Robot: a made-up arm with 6 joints. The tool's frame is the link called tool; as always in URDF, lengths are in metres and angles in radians. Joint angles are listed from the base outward. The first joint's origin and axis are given. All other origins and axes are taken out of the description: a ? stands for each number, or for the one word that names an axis. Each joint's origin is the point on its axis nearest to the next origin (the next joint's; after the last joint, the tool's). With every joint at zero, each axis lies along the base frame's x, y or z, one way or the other. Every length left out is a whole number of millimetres.
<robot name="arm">
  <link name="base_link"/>
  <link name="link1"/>
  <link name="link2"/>
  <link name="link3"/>
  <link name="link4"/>
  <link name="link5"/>
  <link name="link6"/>
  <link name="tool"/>
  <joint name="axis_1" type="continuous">
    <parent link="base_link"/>
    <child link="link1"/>
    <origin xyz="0 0 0.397"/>
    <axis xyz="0 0 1"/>
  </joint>
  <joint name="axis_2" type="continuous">
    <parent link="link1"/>
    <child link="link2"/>
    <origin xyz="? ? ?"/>
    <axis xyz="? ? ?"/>
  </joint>
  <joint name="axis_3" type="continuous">
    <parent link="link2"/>
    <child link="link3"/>
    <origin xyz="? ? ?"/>
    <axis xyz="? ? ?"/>
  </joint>
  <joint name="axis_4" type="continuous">
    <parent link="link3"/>
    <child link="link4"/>
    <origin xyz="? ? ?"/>
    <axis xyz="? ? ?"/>
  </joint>
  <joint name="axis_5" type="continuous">
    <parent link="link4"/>
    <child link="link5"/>
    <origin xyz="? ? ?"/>
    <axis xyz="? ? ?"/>
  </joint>
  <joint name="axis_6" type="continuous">
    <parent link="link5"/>
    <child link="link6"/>
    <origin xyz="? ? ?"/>
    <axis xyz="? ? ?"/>
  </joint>
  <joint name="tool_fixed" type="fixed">
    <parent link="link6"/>
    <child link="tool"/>
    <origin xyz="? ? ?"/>
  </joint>
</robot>
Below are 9 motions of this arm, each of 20 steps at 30 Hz.
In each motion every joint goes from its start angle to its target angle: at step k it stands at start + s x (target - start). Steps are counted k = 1, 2, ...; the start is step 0. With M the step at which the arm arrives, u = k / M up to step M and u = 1 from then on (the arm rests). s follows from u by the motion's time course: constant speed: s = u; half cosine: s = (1 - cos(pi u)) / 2; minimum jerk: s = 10 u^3 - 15 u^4 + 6 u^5.
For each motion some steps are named. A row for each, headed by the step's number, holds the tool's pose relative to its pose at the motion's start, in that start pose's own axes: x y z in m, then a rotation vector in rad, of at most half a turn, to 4 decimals.
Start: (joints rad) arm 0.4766 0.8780 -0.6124 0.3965 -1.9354 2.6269
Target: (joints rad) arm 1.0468 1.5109 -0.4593 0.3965 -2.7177 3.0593
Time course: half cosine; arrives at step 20
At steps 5, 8, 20:
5: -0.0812 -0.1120 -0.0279 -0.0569 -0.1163 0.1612
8: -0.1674 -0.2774 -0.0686 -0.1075 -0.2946 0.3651
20: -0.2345 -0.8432 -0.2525 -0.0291 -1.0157 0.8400

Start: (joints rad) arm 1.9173 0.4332 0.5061 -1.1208 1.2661 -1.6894
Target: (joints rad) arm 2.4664 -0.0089 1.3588 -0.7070 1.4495 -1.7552
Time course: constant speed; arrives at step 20
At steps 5, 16, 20:
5: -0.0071 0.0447 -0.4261 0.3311 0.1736 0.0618
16: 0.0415 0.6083 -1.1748 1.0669 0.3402 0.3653
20: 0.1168 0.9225 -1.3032 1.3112 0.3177 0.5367

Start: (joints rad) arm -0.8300 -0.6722 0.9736 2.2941 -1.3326 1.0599
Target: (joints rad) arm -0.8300 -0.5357 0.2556 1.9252 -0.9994 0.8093
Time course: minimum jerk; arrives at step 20
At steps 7, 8, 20:
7: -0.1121 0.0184 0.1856 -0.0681 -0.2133 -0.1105
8: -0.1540 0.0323 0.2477 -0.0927 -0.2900 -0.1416
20: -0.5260 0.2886 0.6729 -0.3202 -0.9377 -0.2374

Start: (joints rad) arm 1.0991 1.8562 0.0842 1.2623 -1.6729 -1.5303
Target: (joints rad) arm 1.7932 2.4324 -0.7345 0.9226 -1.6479 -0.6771
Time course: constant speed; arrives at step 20
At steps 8, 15, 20:
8: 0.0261 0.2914 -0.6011 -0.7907 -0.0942 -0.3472
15: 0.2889 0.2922 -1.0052 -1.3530 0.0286 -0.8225
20: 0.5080 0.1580 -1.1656 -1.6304 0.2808 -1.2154

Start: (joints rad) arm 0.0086 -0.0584 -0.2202 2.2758 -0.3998 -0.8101
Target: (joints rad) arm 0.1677 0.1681 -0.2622 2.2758 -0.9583 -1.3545
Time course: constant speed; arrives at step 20
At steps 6, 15, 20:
6: 0.0503 0.0875 0.0589 0.1403 0.0680 -0.0476
15: 0.1048 0.2275 0.1535 0.3366 0.1460 -0.1462
20: 0.1239 0.3091 0.2081 0.4388 0.1735 -0.2136

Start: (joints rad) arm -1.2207 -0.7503 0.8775 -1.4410 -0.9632 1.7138
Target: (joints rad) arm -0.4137 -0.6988 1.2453 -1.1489 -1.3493 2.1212
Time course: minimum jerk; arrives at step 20
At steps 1, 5, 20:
1: -0.0005 -0.0005 0.0001 -0.0004 -0.0007 0.0002
5: -0.0466 -0.0485 0.0062 -0.0389 -0.0656 0.0187
20: -0.5338 -0.4013 -0.2320 -0.4105 -0.5702 -0.0644

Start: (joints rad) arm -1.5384 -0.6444 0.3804 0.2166 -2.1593 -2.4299
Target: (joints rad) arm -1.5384 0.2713 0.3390 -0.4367 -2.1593 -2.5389
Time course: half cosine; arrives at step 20
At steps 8, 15, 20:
8: 0.3055 0.2674 -0.4875 -0.1155 -0.1469 -0.3389
15: 1.0175 0.4426 -1.0099 -0.1632 -0.3613 -0.8748
20: 1.2555 0.4407 -1.1026 -0.1478 -0.4230 -1.0324

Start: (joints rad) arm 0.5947 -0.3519 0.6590 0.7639 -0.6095 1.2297
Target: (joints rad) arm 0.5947 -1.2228 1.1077 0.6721 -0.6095 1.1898
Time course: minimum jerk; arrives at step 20
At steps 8, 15, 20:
8: -0.5886 -0.1761 -0.3332 0.1994 0.1001 -0.3625
15: -1.7662 0.1042 -0.7854 0.5397 0.2506 -1.0434
20: -1.9606 0.2335 -0.8322 0.5961 0.2737 -1.1681

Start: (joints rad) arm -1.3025 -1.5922 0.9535 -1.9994 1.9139 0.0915
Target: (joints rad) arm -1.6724 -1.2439 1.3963 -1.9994 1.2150 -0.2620
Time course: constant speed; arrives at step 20
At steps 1, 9, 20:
1: -0.0280 -0.0274 -0.0047 0.0190 0.0498 0.0146
9: -0.2338 -0.2674 -0.0173 0.1537 0.4583 0.0988
20: -0.4454 -0.6418 0.0328 0.2715 1.0393 0.1131

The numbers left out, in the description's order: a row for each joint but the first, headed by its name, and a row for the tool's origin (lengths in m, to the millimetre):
axis_2: xyz 0 0 0, axis 0 1 0
axis_3: xyz 0 0 1.238, axis 0 -1 0
axis_4: xyz 0.947 0 0, axis -1 0 0
axis_5: xyz 0 -0.27 0, axis 0 -1 0
axis_6: xyz 0 0 0, axis -1 0 0
tool: xyz 0 0 0

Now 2 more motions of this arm.
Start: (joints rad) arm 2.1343 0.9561 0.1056 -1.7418 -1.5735 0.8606
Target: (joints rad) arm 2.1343 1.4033 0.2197 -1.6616 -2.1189 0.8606
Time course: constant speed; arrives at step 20
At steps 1, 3, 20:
1: -0.0044 -0.0296 0.0008 0.0165 0.0188 0.0161
3: -0.0134 -0.0889 0.0005 0.0498 0.0555 0.0494
20: -0.1030 -0.5905 -0.1050 0.3430 0.3135 0.3854

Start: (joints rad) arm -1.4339 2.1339 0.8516 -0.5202 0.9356 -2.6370
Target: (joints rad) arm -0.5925 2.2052 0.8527 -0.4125 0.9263 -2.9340
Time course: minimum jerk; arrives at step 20
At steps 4, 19, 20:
4: -0.0171 -0.0543 -0.0076 -0.0062 0.0135 -0.0479
19: -0.5548 -0.7448 0.0477 -0.1429 0.1368 -0.8330
20: -0.5556 -0.7454 0.0480 -0.1432 0.1368 -0.8339

